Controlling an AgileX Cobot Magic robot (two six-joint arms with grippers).
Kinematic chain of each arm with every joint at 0, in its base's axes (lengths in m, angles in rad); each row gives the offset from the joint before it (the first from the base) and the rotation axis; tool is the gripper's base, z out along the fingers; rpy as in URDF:
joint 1: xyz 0 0 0.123 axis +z
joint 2: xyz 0 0 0 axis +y
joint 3: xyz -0.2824 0 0.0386 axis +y
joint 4: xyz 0.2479 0 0.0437 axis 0.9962 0 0.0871
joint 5: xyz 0 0 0 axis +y
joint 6: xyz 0.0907 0 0.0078 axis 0.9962 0 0.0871
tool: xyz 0 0 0 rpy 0 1.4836 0
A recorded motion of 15 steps. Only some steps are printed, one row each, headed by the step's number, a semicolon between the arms.
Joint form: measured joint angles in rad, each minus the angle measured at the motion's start. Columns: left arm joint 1, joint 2, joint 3, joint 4, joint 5, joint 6; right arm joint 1, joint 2, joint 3, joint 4, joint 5, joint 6.
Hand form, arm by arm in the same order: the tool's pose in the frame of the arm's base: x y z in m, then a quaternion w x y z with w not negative. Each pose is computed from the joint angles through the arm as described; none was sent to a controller.
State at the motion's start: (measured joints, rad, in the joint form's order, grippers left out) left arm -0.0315 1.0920 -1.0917 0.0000 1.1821 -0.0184; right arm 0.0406 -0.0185 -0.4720 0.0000 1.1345 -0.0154
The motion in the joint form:
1: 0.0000 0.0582 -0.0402 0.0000 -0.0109 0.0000; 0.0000 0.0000 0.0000 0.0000 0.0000 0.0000
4: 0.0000 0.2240 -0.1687 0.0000 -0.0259 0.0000; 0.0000 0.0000 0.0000 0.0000 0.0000 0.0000
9: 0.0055 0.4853 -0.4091 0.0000 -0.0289 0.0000; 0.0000 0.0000 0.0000 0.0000 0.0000 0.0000
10: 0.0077 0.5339 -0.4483 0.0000 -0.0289 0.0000; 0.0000 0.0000 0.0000 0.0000 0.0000 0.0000
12: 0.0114 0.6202 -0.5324 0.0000 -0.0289 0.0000; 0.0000 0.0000 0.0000 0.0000 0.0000 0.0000
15: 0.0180 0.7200 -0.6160 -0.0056 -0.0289 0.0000; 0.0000 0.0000 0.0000 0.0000 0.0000 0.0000
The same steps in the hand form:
1: 0.2095 -0.0066 0.3544 0.23204 0.00637 0.97267 -0.00579; -0.0078 -0.0003 0.2635 0.48552 -0.02447 0.87386 0.00612
4: 0.2552 -0.0080 0.3537 0.22118 0.00639 0.97520 -0.00552; -0.0078 -0.0003 0.2635 0.48552 -0.02447 0.87386 0.00612
9: 0.3285 -0.0085 0.3469 0.21246 0.00371 0.97715 -0.00472; -0.0078 -0.0003 0.2635 0.48552 -0.02447 0.87386 0.00612
10: 0.3416 -0.0081 0.3419 0.20787 0.00264 0.97814 -0.00439; -0.0078 -0.0003 0.2635 0.48552 -0.02447 0.87386 0.00612
12: 0.3655 -0.0073 0.3356 0.20680 0.00083 0.97837 -0.00398; -0.0078 -0.0003 0.2635 0.48552 -0.02447 0.87386 0.00612
15: 0.3914 -0.0058 0.3218 0.19884 -0.00300 0.98001 -0.00591; -0.0078 -0.0003 0.2635 0.48552 -0.02447 0.87386 0.00612

